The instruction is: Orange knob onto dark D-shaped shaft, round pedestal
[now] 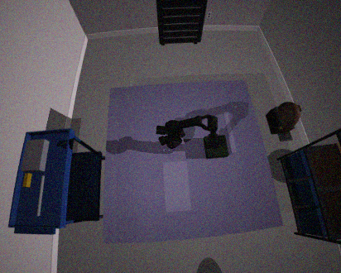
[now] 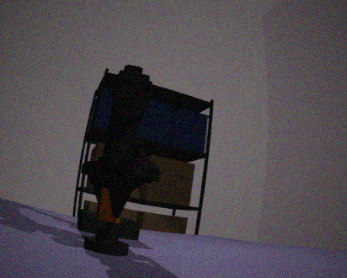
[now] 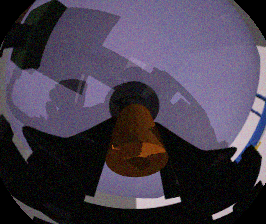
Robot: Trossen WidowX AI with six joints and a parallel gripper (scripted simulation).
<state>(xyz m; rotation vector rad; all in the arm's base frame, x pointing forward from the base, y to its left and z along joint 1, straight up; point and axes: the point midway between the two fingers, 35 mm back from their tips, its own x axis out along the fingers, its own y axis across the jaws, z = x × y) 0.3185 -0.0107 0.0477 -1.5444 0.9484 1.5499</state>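
Now: the orange knob 20 mm above my gripper tip. From my gripper tip the other things lie so: dark pedestal (40 mm below).
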